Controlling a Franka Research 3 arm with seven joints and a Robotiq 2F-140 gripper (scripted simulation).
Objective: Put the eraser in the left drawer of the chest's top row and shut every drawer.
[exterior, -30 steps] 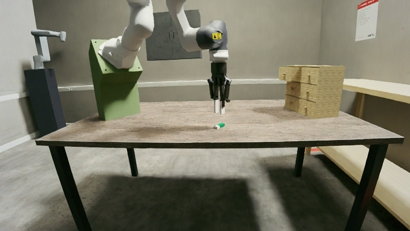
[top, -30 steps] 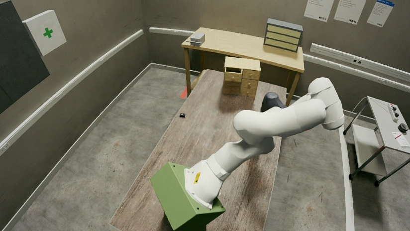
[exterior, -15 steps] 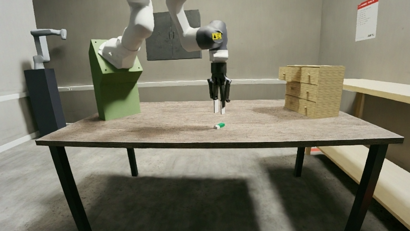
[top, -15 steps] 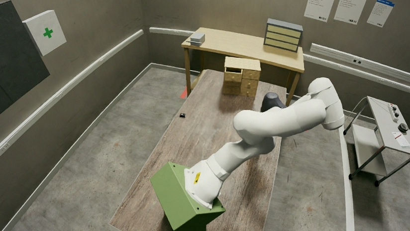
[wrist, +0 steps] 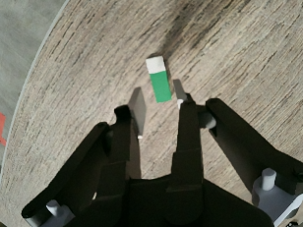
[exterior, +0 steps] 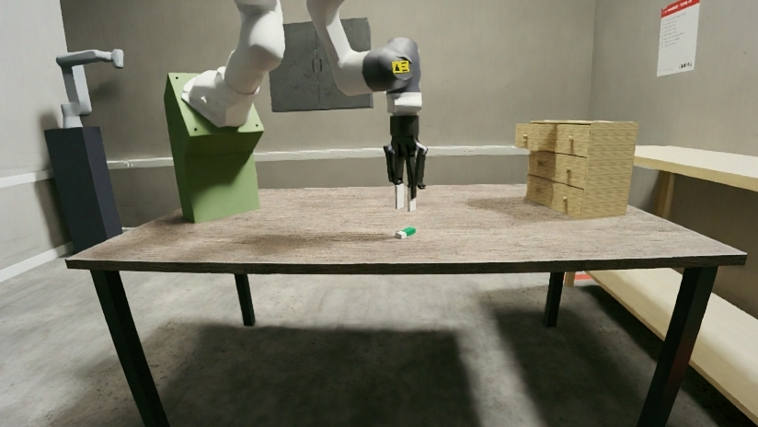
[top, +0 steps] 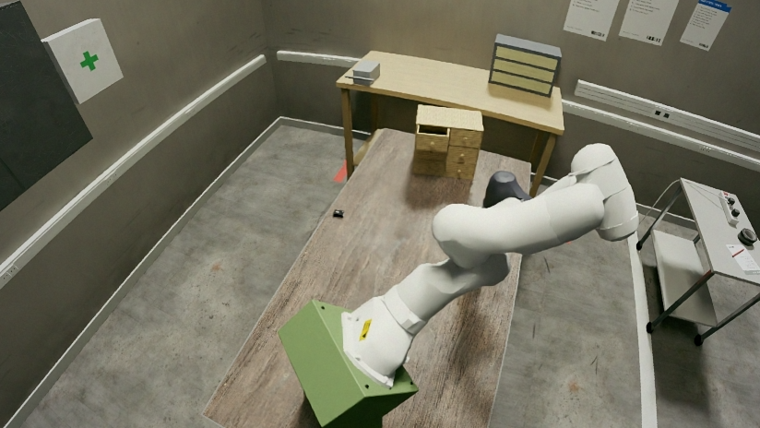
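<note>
The eraser is 10 cm below my hand and 1 cm behind it. Round my hand: small black object 56 cm to the left, 30 cm ahead, 10 cm below.
</note>
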